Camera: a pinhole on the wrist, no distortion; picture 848 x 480 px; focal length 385.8 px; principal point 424.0 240.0 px. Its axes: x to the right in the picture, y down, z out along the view. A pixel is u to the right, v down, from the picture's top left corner.
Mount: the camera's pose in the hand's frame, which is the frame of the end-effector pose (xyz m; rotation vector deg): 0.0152 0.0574 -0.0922 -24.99 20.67 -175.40
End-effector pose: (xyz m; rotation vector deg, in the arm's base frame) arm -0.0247 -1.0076 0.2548 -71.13 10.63 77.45
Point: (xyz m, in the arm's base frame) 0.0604 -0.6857 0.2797
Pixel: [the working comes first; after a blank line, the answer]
In the camera's frame: -0.0906 0.1459 0.3797

332.0 388.3
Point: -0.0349 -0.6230 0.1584
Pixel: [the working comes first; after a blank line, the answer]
In the camera's frame: -0.1791 0.0115 0.4224

260.5 250.5
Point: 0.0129 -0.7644 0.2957
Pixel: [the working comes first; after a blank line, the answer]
In the camera's frame: -0.0289 0.1048 0.3230

389.4 365.2
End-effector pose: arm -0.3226 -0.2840 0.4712 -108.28 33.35 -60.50
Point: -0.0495 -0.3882 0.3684
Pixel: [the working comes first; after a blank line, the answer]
In the camera's frame: -0.0766 -0.1565 0.3073

327.8 43.5
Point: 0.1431 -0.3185 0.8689
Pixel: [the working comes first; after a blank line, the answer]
In the camera's frame: -0.2926 0.2775 0.5469

217.5 435.8
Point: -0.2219 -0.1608 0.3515
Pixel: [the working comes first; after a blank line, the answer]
In the camera's frame: 0.1729 -0.0453 0.2230

723.1 161.7
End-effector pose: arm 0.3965 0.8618 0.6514 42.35 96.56 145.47
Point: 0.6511 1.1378 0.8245
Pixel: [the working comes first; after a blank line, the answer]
In the camera's frame: 0.2299 -0.1508 0.4137

638.4 99.3
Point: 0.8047 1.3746 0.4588
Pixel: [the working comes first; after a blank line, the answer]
In the camera's frame: 0.4993 0.1853 0.5804

755.9 363.2
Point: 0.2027 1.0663 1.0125
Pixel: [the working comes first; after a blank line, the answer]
In the camera's frame: -0.2565 -0.1924 0.3564

146.4 31.8
